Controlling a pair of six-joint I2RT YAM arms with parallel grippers.
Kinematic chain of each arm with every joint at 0, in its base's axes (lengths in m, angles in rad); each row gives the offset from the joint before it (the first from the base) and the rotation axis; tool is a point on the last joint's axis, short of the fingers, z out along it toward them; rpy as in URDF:
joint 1: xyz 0 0 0.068 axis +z
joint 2: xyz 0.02 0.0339 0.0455 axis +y
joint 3: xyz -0.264 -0.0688 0 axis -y
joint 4: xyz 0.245 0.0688 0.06 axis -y
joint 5: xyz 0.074 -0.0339 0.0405 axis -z
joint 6: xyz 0.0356 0 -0.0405 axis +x
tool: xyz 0 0 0 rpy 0 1.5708 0
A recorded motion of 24 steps. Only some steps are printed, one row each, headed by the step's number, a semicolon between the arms.
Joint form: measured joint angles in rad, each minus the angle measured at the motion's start. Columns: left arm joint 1, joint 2, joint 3, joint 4, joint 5, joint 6; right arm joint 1, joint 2, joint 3, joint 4, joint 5, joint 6.
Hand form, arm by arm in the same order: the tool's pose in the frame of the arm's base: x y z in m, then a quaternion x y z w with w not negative. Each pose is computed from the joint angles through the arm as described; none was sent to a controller.
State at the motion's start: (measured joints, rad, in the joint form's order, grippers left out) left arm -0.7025 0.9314 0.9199 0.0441 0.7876 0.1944; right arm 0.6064 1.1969 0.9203 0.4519 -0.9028 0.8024
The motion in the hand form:
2: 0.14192 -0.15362 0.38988 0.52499 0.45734 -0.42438 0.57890; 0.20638 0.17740 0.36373 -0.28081 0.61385 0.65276 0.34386
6: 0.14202 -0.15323 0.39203 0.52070 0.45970 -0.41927 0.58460; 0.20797 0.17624 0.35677 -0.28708 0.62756 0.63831 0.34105
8: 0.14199 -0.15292 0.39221 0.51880 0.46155 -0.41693 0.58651; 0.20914 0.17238 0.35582 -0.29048 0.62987 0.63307 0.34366
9: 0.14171 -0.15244 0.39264 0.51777 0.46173 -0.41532 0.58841; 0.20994 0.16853 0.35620 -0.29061 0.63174 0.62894 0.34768
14: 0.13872 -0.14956 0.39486 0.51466 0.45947 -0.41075 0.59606; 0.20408 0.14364 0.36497 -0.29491 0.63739 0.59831 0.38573
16: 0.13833 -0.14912 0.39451 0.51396 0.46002 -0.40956 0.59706; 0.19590 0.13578 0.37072 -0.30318 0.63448 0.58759 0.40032
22: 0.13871 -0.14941 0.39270 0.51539 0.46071 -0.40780 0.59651; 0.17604 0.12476 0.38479 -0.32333 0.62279 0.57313 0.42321
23: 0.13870 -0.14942 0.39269 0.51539 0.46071 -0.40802 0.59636; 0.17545 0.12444 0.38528 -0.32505 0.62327 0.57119 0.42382
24: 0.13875 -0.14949 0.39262 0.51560 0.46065 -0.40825 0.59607; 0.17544 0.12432 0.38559 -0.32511 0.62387 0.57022 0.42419
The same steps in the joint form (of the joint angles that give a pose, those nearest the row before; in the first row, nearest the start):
2: -0.0023 0.0042 0.0141 0.0004 -0.0061 -0.0031; 0.0008 0.0000 -0.0004 -0.0313 0.0000 -0.0324
6: -0.0027 0.0034 0.0202 -0.0008 -0.0237 -0.0027; -0.0065 -0.0004 -0.0030 -0.0954 -0.0050 -0.0904
8: -0.0026 0.0019 0.0202 -0.0019 -0.0316 -0.0023; -0.0218 -0.0061 -0.0046 -0.1144 -0.0172 -0.1114
9: -0.0023 -0.0004 0.0202 -0.0019 -0.0359 -0.0015; -0.0358 -0.0134 -0.0046 -0.1293 -0.0229 -0.1240
14: -0.0026 -0.0168 0.0179 -0.0023 -0.0484 0.0004; -0.1080 -0.0942 -0.0034 -0.2434 -0.0301 -0.2193
16: -0.0027 -0.0198 0.0153 -0.0023 -0.0519 0.0012; -0.1206 -0.1389 -0.0015 -0.2941 -0.0298 -0.2605
22: -0.0027 -0.0195 0.0103 -0.0027 -0.0526 0.0072; -0.1225 -0.2235 0.0149 -0.3883 -0.0267 -0.3262
23: -0.0027 -0.0194 0.0103 -0.0026 -0.0523 0.0069; -0.1225 -0.2255 0.0183 -0.3994 -0.0263 -0.3349
24: -0.0027 -0.0191 0.0103 -0.0026 -0.0515 0.0069; -0.1228 -0.2254 0.0206 -0.4043 -0.0252 -0.3380

